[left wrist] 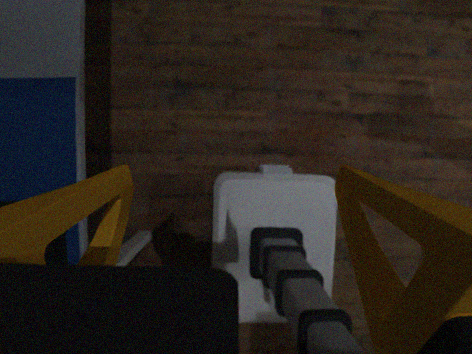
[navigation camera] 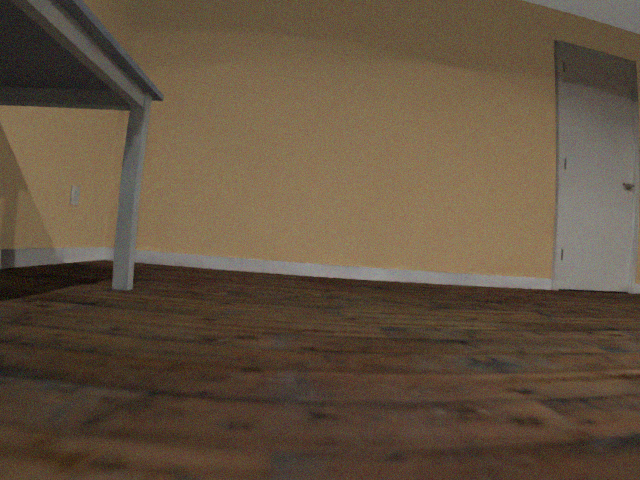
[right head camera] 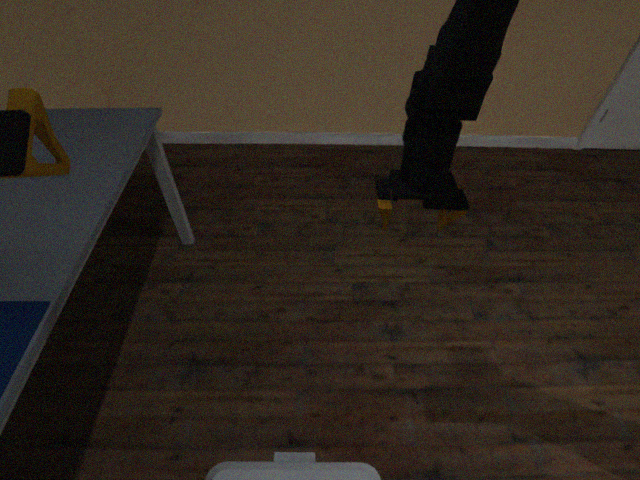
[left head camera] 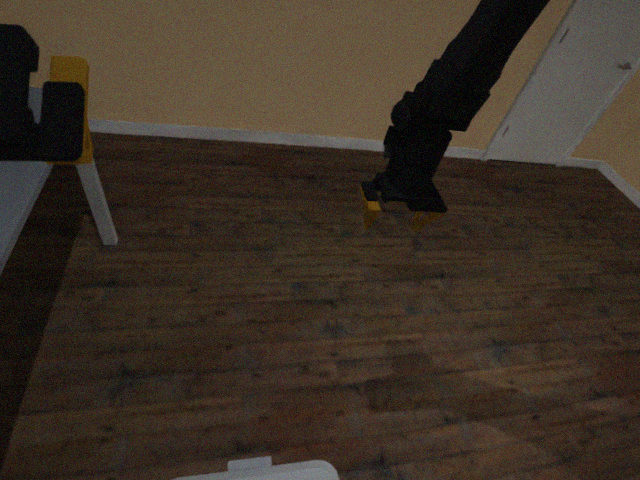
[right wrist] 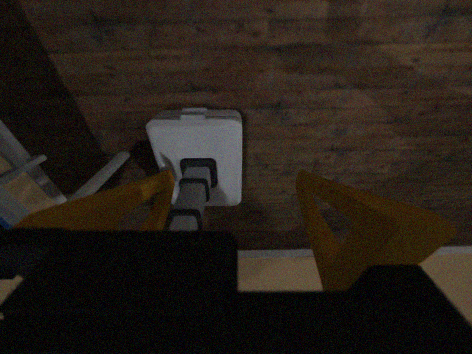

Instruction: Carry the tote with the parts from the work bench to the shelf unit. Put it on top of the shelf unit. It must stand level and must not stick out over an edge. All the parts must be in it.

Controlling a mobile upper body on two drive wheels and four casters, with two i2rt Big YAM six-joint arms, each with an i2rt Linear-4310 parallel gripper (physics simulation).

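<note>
My left gripper is in sight, and the left wrist view and the right head camera view both show it too. I can also see my right gripper, which appears in the left head camera view as well as in the right wrist view. Then there is a grey work bench, which I see too.
</note>
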